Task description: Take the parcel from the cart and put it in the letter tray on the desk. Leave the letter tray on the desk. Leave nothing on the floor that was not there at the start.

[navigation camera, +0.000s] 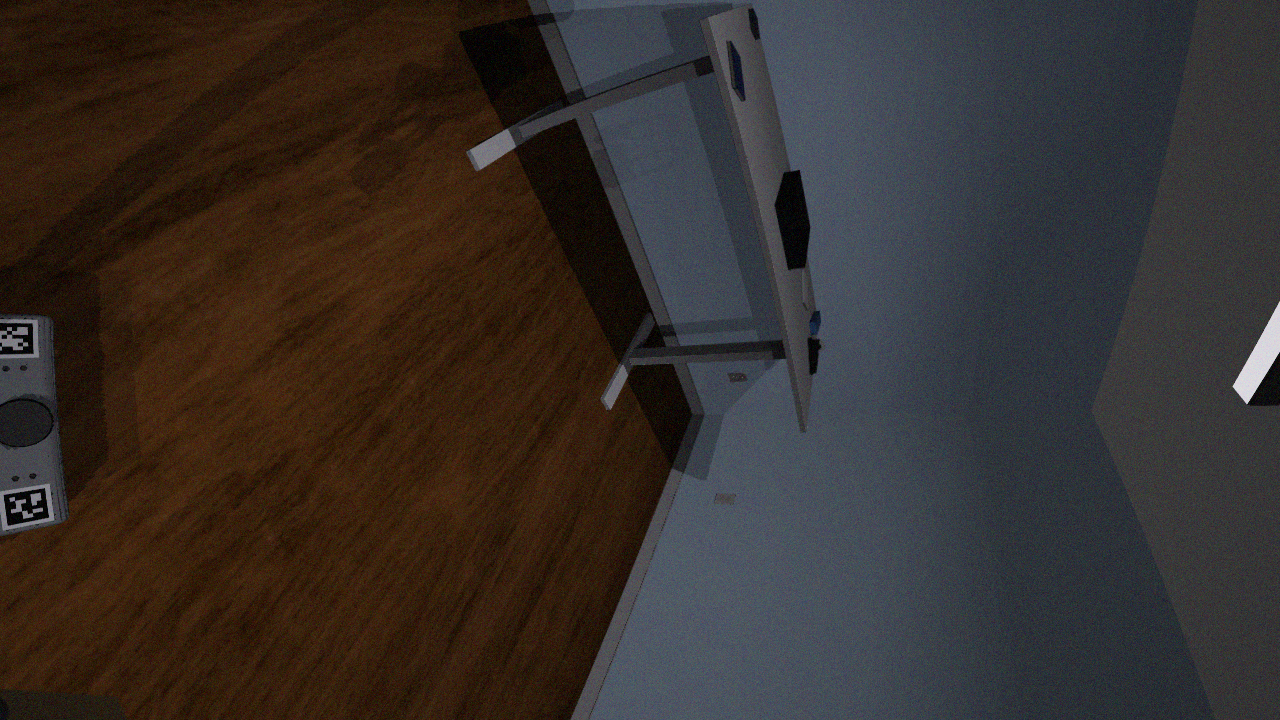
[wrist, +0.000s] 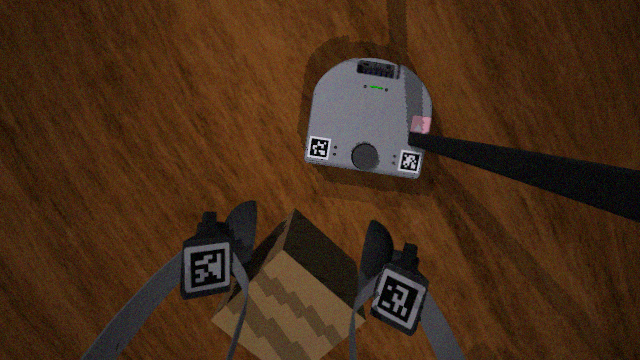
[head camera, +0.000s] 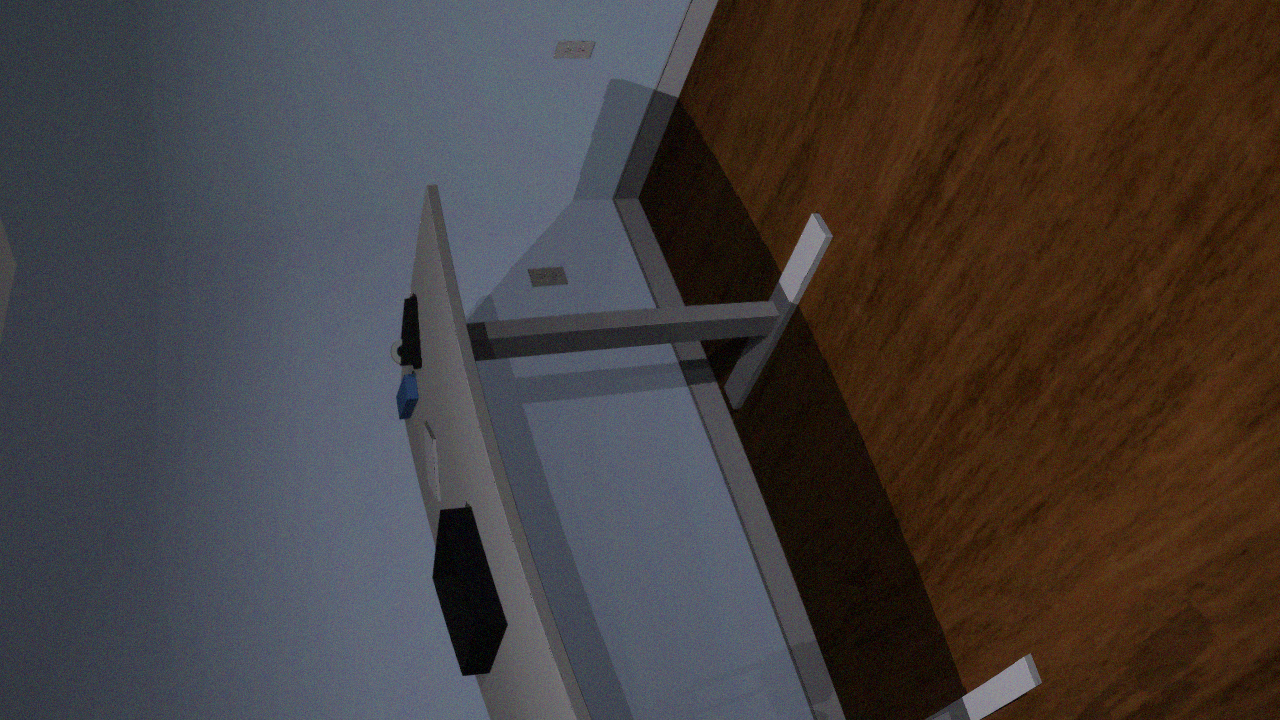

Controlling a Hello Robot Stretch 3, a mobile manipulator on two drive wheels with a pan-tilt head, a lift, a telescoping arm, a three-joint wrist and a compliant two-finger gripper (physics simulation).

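Seen in the pictures: gripper, fingertip midpoint: (wrist: 309,235); robot's base at its link origin: (navigation camera: 21,418) (wrist: 359,149).
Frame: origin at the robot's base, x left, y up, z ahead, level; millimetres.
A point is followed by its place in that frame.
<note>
The parcel (wrist: 295,305) {x -123, y 955, z -4 mm}, a tan cardboard box with darker stripes of shadow, is held between the two fingertips of my gripper (wrist: 309,235) {x -122, y 911, z -21 mm} in the wrist view. It is above the floor, with a corner pointing toward the robot base. The desk (head camera: 434,268) {x -120, y 950, z 1892 mm} (navigation camera: 760,125) {x 779, y 950, z 1471 mm} stands against the blue wall. A black box-like thing, apparently the letter tray (head camera: 467,591) {x 471, y 1006, z 1619 mm} (navigation camera: 793,219) {x 483, y 1004, z 1609 mm}, stands on its top; its inside does not show. The cart does not show in these views.
On the desk are a blue box (head camera: 407,396) {x 152, y 979, z 2213 mm} (navigation camera: 814,322) {x 157, y 973, z 2212 mm}, a black object (head camera: 410,331) {x 2, y 970, z 2140 mm} (navigation camera: 813,355) {x 7, y 970, z 2139 mm}, a thin white item (head camera: 433,465) {x 296, y 960, z 2049 mm} and a flat blue item (navigation camera: 735,69) {x 806, y 962, z 1166 mm}. Desk feet (head camera: 805,257) (navigation camera: 492,148) reach out over the floor. My base (wrist: 365,110) {x -19, y 160, z -123 mm} is beyond the parcel.
</note>
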